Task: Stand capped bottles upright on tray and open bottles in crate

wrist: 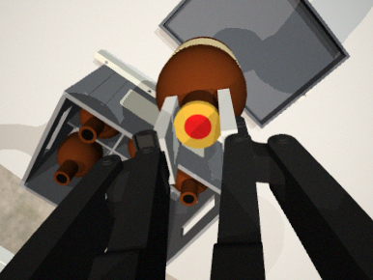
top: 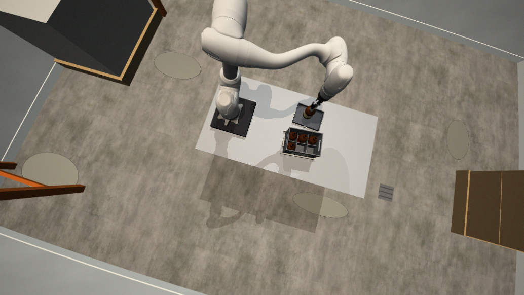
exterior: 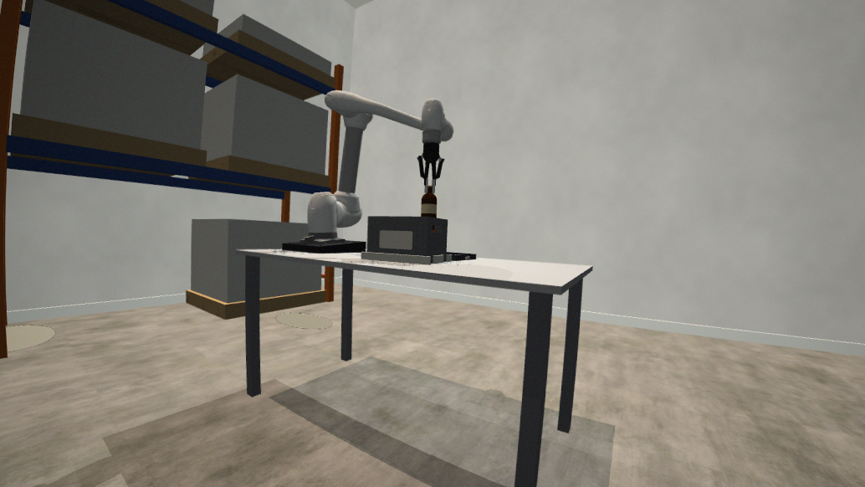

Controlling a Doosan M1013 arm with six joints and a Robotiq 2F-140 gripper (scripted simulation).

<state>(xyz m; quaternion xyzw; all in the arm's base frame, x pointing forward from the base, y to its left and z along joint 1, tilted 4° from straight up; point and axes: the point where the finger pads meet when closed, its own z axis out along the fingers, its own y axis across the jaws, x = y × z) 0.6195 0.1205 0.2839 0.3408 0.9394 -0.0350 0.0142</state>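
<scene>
Now: the capped bottle 7 cm below my hand. Also, from my hand: open bottle: 25 cm below, 16 cm to the right, 11 cm ahead; dark grey crate: 26 cm below, 21 cm to the right, 3 cm ahead; flat tray: 33 cm below, 6 cm to the left, 5 cm ahead.
</scene>
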